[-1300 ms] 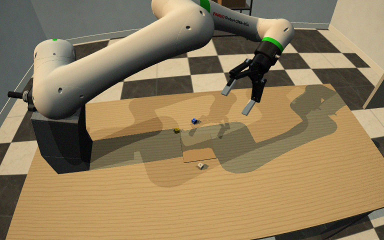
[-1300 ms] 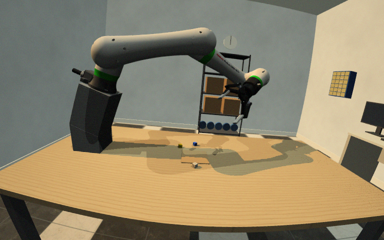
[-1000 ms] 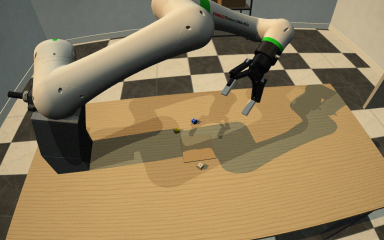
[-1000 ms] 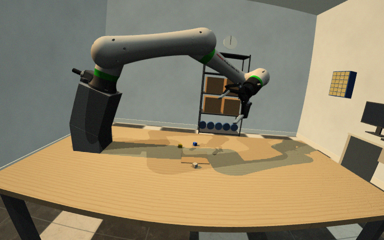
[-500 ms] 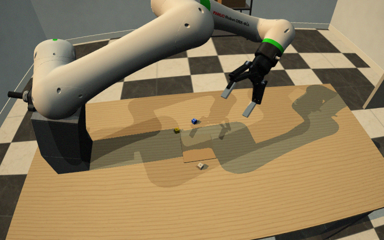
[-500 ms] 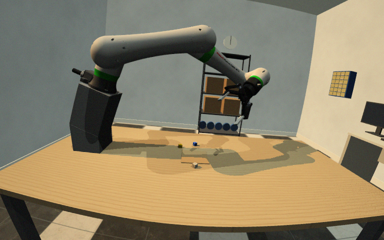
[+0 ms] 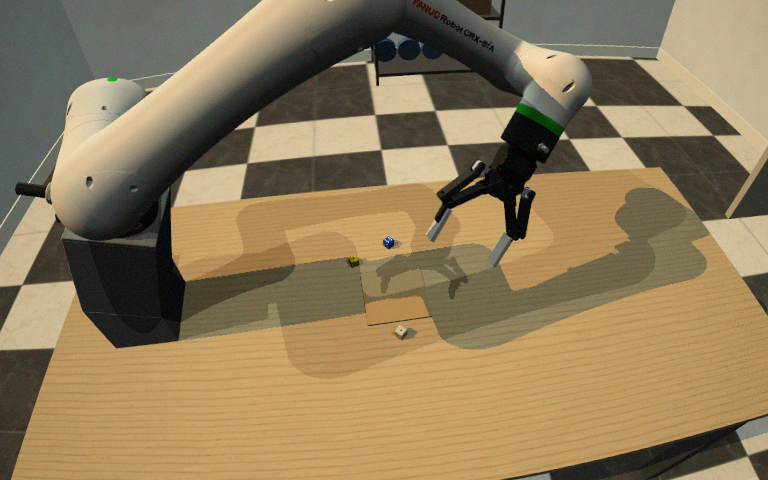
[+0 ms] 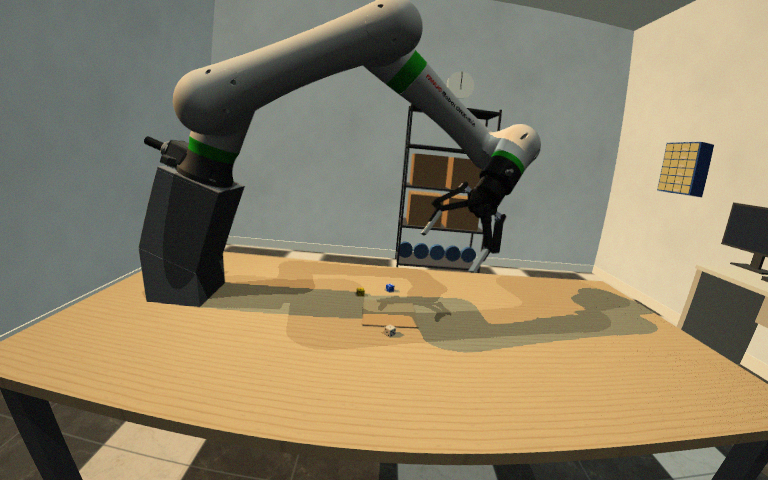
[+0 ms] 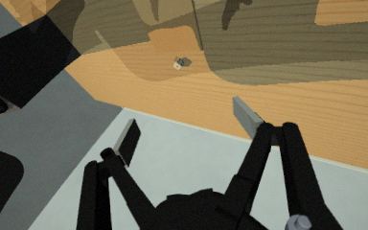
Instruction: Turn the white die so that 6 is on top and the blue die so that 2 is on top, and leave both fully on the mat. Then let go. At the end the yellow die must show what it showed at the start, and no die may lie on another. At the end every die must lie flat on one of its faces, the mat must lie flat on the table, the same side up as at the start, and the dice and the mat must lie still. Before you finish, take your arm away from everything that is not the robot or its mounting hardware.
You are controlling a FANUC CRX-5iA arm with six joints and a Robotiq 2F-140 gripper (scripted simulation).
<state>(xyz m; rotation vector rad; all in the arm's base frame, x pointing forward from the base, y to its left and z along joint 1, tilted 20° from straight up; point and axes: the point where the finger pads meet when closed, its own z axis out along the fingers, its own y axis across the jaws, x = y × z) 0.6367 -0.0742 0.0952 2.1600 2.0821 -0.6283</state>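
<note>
My gripper is now 190 mm above the white die, 130 mm past it and 50 mm to the left of it. From my hand the other things lie so: blue die (210 mm to the left, 190 mm below, 120 mm behind); then tan mat (200 mm below, 120 mm behind, 60 mm to the left); then yellow die (210 mm behind, 190 mm below, 160 mm to the left).
</note>
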